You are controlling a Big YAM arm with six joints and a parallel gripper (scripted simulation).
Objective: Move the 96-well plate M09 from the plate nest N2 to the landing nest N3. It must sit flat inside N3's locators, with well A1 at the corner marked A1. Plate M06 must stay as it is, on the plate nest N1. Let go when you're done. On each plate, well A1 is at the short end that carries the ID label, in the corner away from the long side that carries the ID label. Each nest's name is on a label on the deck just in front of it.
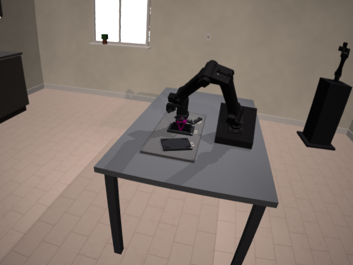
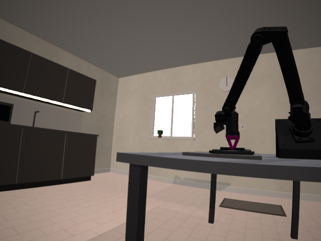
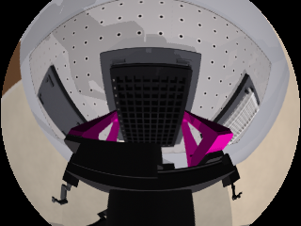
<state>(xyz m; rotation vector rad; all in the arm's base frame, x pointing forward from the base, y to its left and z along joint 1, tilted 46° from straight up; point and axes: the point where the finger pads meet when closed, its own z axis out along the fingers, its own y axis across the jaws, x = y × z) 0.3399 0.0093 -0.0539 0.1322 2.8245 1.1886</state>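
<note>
Right now my hand is right at the black 96-well plate. Round my hand: clear plate (190 mm to the right, 30 mm behind, 10 mm below); dark nest (20 mm below).
</note>
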